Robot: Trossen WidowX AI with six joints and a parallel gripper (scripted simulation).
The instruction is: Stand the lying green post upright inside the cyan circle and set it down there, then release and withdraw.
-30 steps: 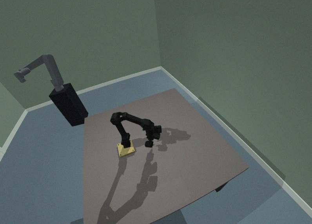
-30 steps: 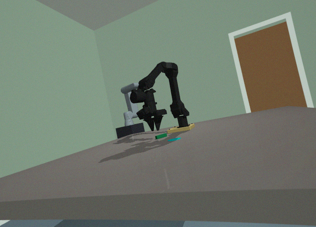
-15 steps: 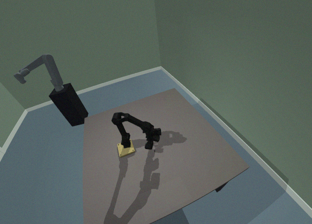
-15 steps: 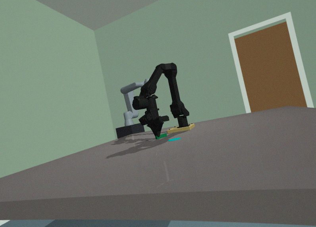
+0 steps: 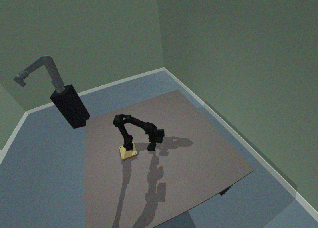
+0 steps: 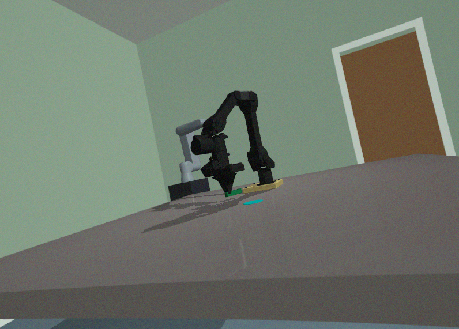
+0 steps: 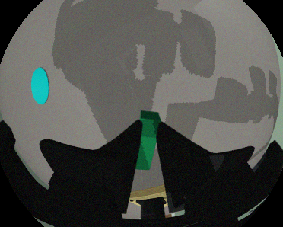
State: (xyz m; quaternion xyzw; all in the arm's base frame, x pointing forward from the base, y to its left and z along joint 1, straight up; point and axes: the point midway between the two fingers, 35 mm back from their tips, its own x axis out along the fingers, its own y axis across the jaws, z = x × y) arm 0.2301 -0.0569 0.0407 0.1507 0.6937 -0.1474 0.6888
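Right now the cyan circle is 100 mm ahead of my gripper tip, 140 mm to the left of it and 30 mm below it. Also, from my gripper tip: green post: 20 mm behind, 10 mm to the left.
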